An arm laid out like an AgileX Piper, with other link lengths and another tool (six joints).
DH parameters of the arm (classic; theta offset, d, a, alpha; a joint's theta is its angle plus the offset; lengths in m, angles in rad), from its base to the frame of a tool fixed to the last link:
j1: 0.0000 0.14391 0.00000 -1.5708
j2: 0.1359 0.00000 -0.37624 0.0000
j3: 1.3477 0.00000 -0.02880 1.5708
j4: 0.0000 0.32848 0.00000 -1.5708
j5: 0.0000 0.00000 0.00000 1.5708
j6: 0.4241 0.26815 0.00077 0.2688
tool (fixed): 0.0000 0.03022 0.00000 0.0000
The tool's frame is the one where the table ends.
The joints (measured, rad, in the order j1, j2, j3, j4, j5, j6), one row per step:
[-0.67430 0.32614 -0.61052 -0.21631 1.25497 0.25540]
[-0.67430 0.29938 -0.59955 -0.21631 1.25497 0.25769]
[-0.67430 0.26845 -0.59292 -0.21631 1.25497 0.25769]
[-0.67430 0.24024 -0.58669 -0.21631 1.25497 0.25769]
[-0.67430 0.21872 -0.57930 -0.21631 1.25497 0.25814]
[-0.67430 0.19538 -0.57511 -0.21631 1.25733 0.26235]
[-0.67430 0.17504 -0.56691 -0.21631 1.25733 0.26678]
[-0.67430 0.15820 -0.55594 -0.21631 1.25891 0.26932]
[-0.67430 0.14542 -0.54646 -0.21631 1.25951 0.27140]
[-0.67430 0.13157 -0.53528 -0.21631 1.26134 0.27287]
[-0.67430 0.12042 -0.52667 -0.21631 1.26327 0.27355]
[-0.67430 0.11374 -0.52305 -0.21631 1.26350 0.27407]
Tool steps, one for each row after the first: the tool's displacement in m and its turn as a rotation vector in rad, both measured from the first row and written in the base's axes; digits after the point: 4 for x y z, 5 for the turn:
[-0.0025 0.0020 -0.0015 -0.00902 -0.01360 -0.00171]
[-0.0049 0.0039 -0.0005 -0.02417 -0.03260 -0.00169]
[-0.0071 0.0057 0.0002 -0.03788 -0.04978 -0.00168]
[-0.0089 0.0071 -0.0005 -0.04652 -0.06108 -0.00199]
[-0.0110 0.0088 -0.0001 -0.05523 -0.07679 -0.00548]
[-0.0126 0.0101 -0.0015 -0.06104 -0.08884 -0.00864]
[-0.0142 0.0114 -0.0051 -0.06262 -0.09378 -0.01075]
[-0.0153 0.0122 -0.0082 -0.06344 -0.09714 -0.01235]
[-0.0167 0.0133 -0.0123 -0.06328 -0.09878 -0.01375]
[-0.0178 0.0142 -0.0156 -0.06328 -0.09980 -0.01461]
[-0.0183 0.0146 -0.0166 -0.06481 -0.10234 -0.01501]

